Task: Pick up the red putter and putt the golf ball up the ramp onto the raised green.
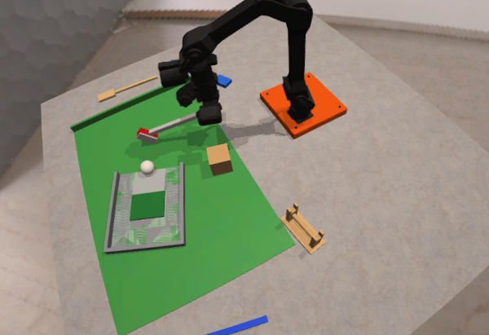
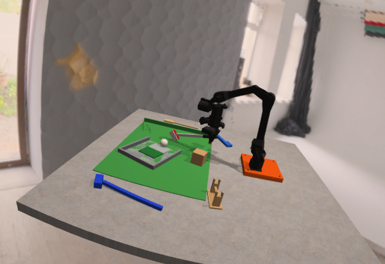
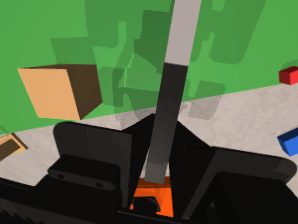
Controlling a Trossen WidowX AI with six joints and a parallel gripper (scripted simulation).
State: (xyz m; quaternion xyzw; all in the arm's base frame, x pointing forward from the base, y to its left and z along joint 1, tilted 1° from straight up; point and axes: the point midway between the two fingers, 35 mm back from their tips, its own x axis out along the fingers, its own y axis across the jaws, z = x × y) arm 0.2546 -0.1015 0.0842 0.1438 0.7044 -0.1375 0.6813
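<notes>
Now: gripper tip 11 cm short of the red putter, 4 cm to the left of it and 1 cm above it. Round my gripper tip: wooden putter rack: 4 cm behind, 41 cm to the left, 4 cm below; then wooden cube: 5 cm ahead, 12 cm to the left, 4 cm below; then white golf ball: 25 cm ahead, 2 cm to the left, 5 cm below.
</notes>
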